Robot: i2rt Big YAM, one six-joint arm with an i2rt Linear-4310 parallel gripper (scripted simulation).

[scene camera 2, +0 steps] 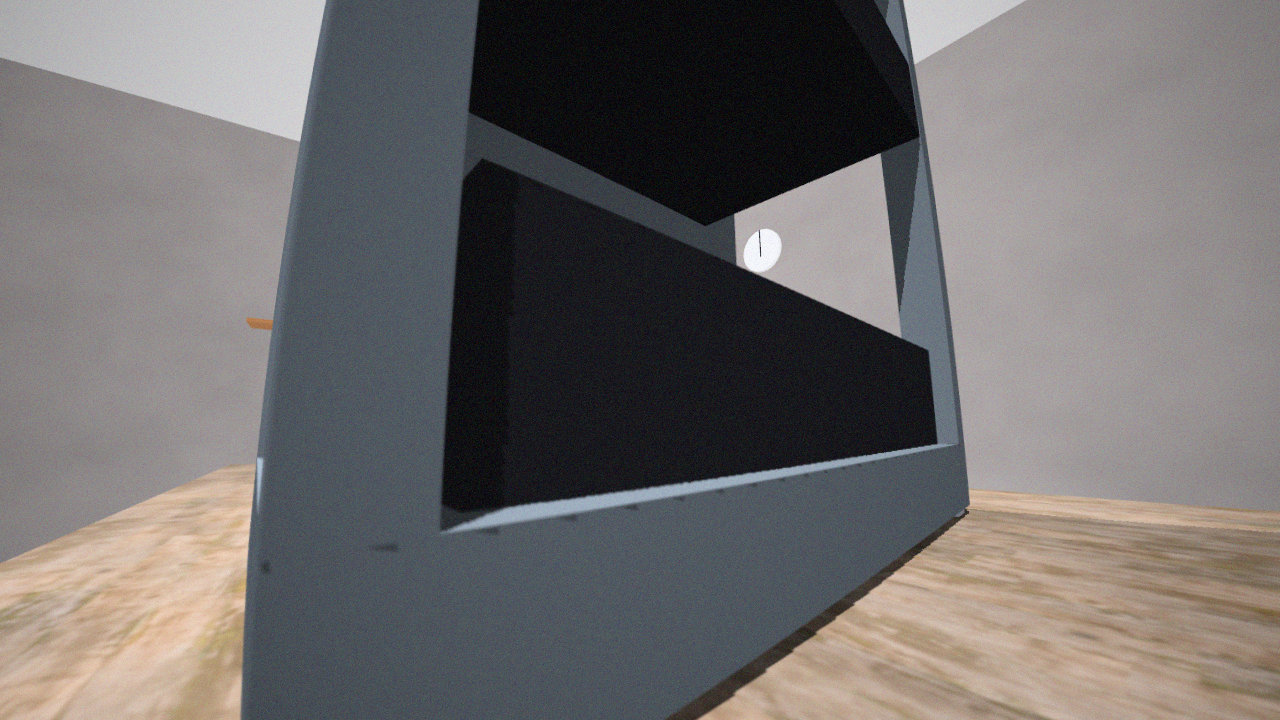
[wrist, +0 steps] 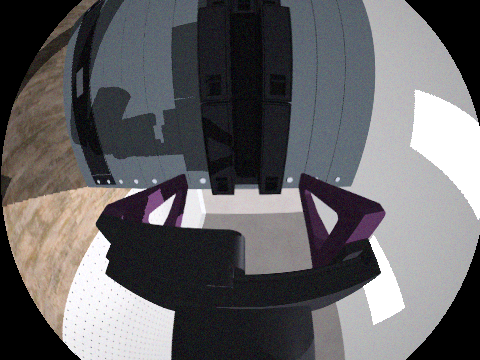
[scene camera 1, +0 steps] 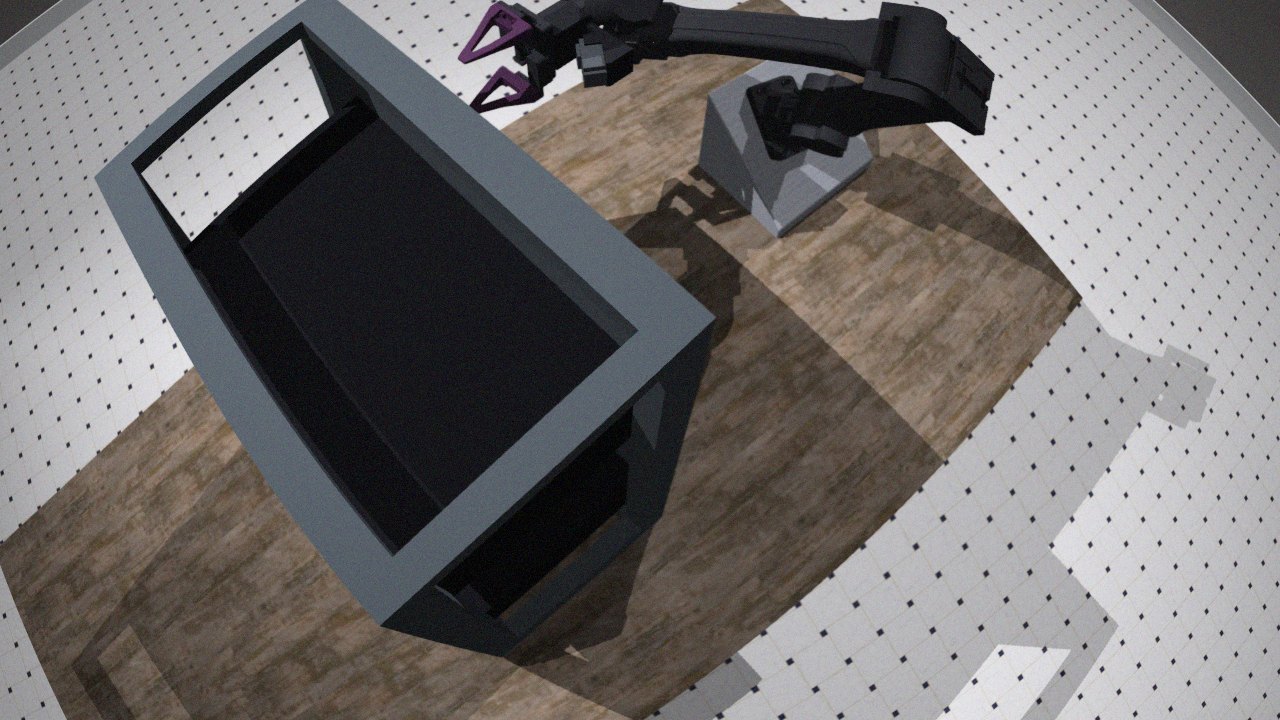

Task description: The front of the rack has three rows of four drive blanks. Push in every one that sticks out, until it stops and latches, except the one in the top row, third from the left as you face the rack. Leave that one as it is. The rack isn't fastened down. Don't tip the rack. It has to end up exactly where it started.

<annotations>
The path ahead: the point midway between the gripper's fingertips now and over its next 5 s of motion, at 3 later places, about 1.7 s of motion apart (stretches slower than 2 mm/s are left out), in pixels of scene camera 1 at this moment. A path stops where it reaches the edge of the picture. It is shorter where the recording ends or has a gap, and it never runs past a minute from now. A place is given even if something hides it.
My gripper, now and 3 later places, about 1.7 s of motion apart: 465,87; 502,170; 481,189; 540,141
</annotations>
